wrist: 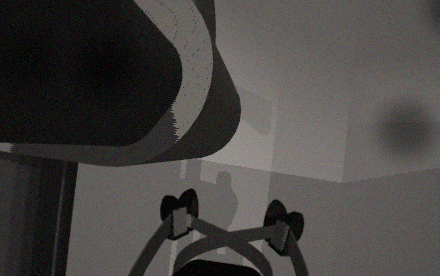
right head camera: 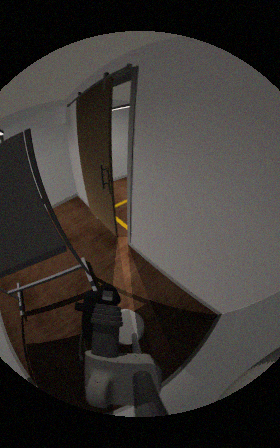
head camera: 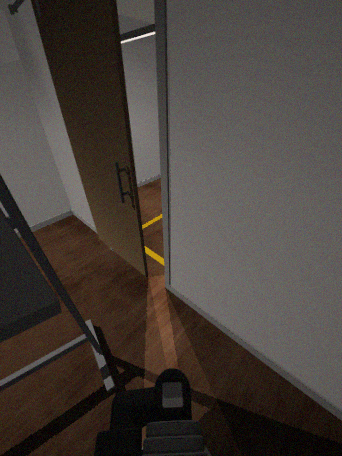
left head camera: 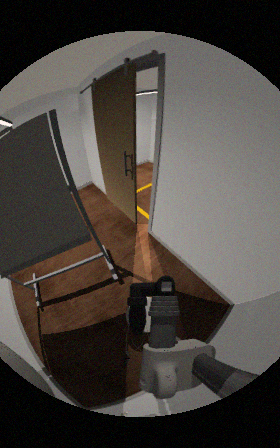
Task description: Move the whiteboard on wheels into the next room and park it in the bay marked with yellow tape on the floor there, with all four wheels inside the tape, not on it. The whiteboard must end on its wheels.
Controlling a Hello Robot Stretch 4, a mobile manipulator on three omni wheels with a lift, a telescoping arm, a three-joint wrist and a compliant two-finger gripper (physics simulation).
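Pixels of known places: gripper, between the fingertips: [wrist: 231, 210] [left head camera: 137, 364]; robot's base, origin of its link: [right head camera: 124, 325].
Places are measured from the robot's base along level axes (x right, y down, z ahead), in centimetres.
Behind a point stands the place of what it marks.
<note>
The whiteboard [head camera: 22, 285] @[z 55.5, x -59.2, y -90.9 cm] [left head camera: 42, 200] @[z 49.9, x -67.9, y -118.2 cm] [right head camera: 22, 215] @[z 49.9, x -67.8, y -114.7 cm] stands upright on its frame and feet, left of my arm and on this side of the doorway; its dark panel faces me and its wheels are too small and dark to make out. The yellow tape [head camera: 154, 256] @[z 162.7, x -15.7, y 2.7 cm] [left head camera: 143, 212] @[z 160.3, x -11.4, y 2.6 cm] [right head camera: 121, 223] @[z 164.2, x -17.6, y 2.7 cm] shows in part on the floor beyond the door gap; the rest of the bay is hidden by the door and wall. My gripper [wrist: 231, 210] @[z -14.8, x -6.0, y -105.1 cm] is open, with a wall behind its fingers. In the head views the wrist hides the fingers, and the wrist overlaps the area right of the near foot.
A brown sliding door [head camera: 87, 125] @[z 166.6, x -58.5, y -133.2 cm] [left head camera: 115, 135] @[z 155.4, x -46.7, y -129.0 cm] [right head camera: 95, 150] @[z 153.3, x -44.6, y -127.6 cm] with a dark handle [head camera: 121, 185] @[z 133.9, x -32.1, y -98.4 cm] covers part of the doorway, leaving a narrow gap. The door frame [head camera: 162, 150] @[z 118.5, x -1.9, y -125.5 cm] stands right of the gap. A long grey wall [head camera: 260, 175] @[z 81.5, x 38.5, y -124.5 cm] [left head camera: 215, 150] @[z 85.0, x 34.9, y -138.0 cm] [right head camera: 200, 175] @[z 75.3, x 45.0, y -131.2 cm] runs along the right side.
</note>
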